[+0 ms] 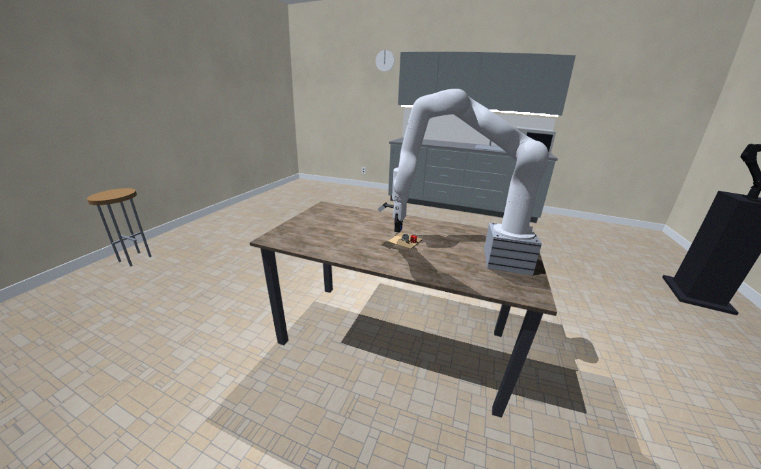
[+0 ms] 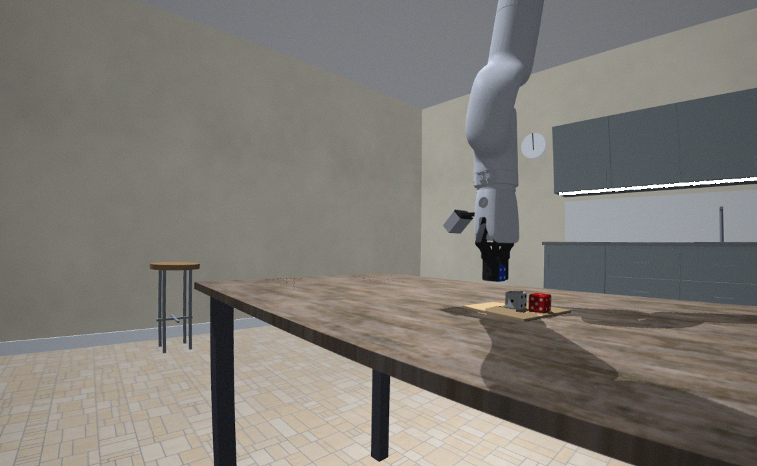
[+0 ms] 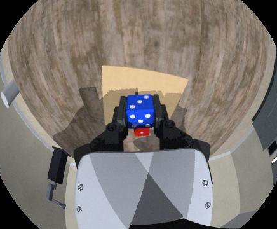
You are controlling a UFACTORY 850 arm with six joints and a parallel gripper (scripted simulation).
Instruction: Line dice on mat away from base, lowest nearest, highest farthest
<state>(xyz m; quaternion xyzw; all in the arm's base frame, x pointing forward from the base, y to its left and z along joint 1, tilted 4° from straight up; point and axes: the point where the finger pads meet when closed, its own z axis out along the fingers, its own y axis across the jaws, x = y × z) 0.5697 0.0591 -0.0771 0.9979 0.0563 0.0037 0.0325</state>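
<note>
My hand is 40 mm past the white die and 50 mm above it. Round my hand: red die: 90 mm behind, 10 mm to the right, 50 mm below; then tan mat: 40 mm behind, 70 mm below; then blue die: 10 mm below.
</note>
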